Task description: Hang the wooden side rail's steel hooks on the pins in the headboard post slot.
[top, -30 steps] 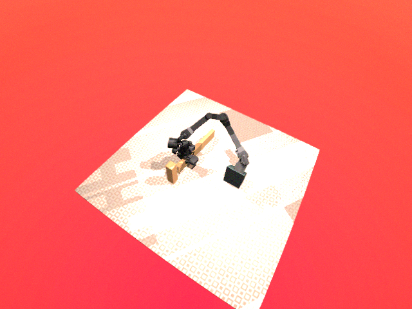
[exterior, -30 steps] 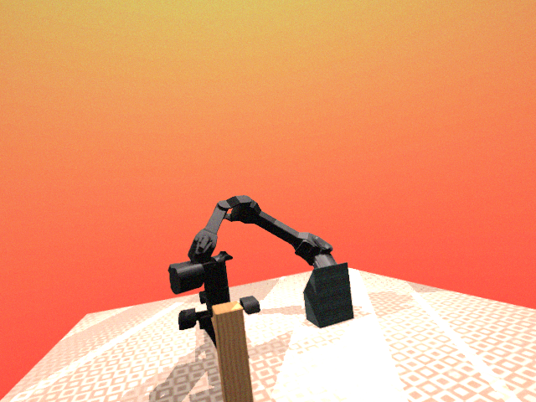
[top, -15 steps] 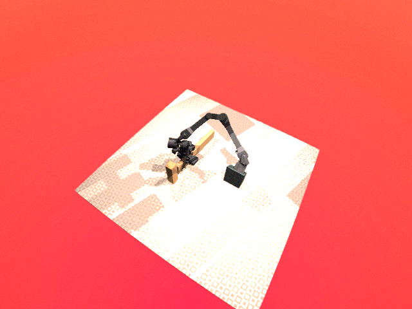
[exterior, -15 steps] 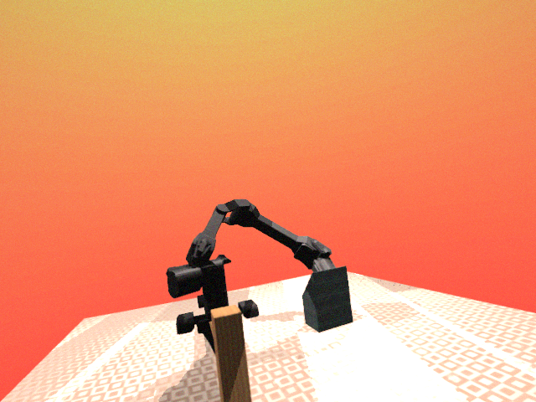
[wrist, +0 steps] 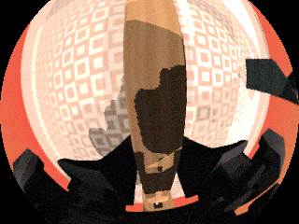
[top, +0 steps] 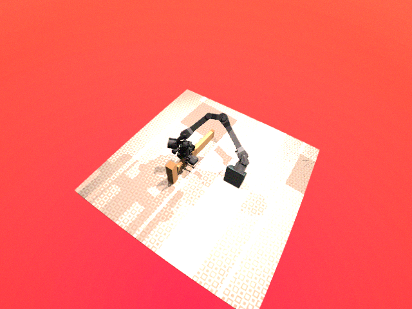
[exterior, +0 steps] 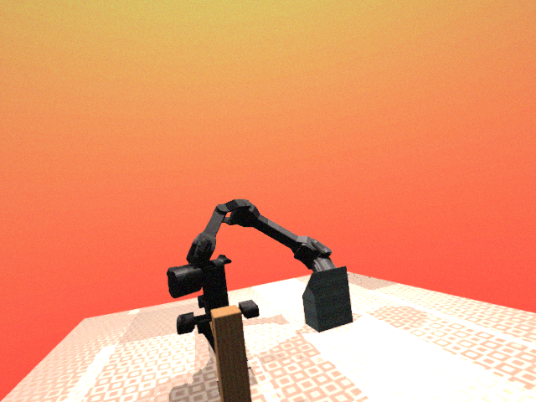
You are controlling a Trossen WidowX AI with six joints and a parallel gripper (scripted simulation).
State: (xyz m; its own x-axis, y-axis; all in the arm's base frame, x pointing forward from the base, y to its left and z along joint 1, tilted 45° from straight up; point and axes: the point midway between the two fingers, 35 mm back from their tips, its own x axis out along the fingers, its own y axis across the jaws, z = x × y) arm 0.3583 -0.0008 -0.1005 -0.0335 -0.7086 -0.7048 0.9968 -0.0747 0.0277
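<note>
My gripper tip is now 140 mm to the right of the wooden headboard post, 40 mm below it and 10 mm short of it.
</note>
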